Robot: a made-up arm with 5 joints. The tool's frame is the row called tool.
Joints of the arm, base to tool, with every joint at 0 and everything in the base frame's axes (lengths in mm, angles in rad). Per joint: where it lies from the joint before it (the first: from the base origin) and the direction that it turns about. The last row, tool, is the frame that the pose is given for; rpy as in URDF.
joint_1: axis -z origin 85 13 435
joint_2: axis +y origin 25 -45 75
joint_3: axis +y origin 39 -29 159
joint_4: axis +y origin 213 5 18
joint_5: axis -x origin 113 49 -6
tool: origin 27 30 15 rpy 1.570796 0 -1.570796
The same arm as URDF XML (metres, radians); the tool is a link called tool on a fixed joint. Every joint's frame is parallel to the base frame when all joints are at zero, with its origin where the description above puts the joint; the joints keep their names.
<robot name="arm">
<joint name="joint_1" type="continuous"><parent link="base"/><child link="link1"/><origin xyz="0.085 0.013 0.435" rpy="0 0 0"/><axis xyz="0 0 -1"/></joint>
<joint name="joint_2" type="continuous"><parent link="link1"/><child link="link2"/><origin xyz="0.025 -0.045 0.075" rpy="0 0 0"/><axis xyz="0 1 0"/></joint>
<joint name="joint_3" type="continuous"><parent link="link2"/><child link="link3"/><origin xyz="0.039 -0.029 0.159" rpy="0 0 0"/><axis xyz="0 1 0"/></joint>
<joint name="joint_4" type="continuous"><parent link="link3"/><child link="link4"/><origin xyz="0.213 0.005 0.018" rpy="0 0 0"/><axis xyz="0 1 0"/></joint>
<joint name="joint_5" type="continuous"><parent link="link4"/><child link="link5"/><origin xyz="0.113 0.049 -0.006" rpy="0 0 0"/><axis xyz="-1 0 0"/></joint>
<joint name="tool_fixed" type="fixed"><parent link="link5"/><child link="tool"/><origin xyz="0.027 0.03 0.015" rpy="1.5708 0 -1.5708"/></joint>
<link name="base"/>
<link name="link1"/>
<link name="link2"/>
<link name="link3"/>
<link name="link4"/>
<link name="link5"/>
<link name="tool"/>
</robot>

